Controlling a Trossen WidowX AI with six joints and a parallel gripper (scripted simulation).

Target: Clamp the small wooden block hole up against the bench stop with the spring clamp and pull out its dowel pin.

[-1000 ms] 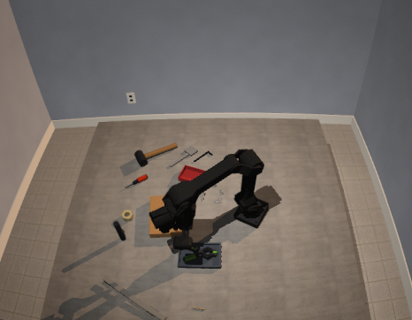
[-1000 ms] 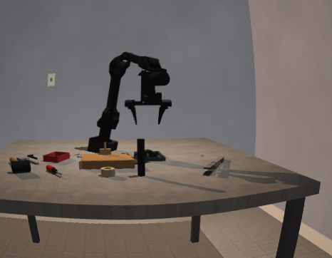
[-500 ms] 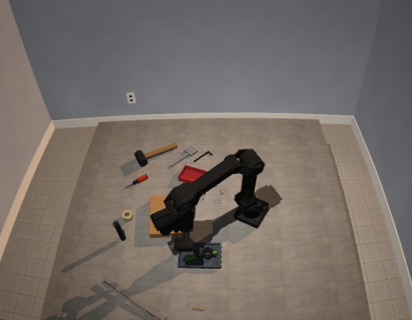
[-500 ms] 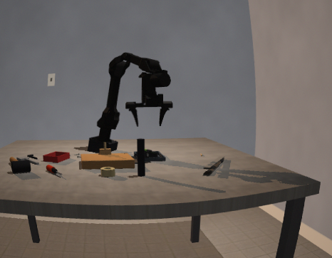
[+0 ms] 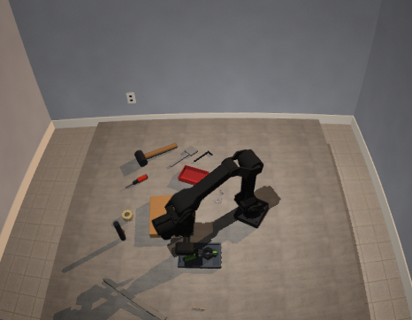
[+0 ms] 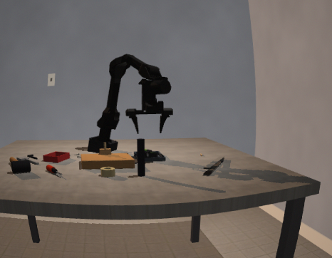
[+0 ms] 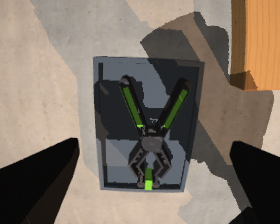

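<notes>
Now: the dark tray 130 mm below my hand and 40 mm behind it. Also, from my hand: bench stop (180 mm to the right, 100 mm below, 60 mm ahead); dowel pin (180 mm to the right, 90 mm below, 70 mm ahead); small wooden block (180 mm to the right, 100 mm below, 70 mm ahead).
</notes>
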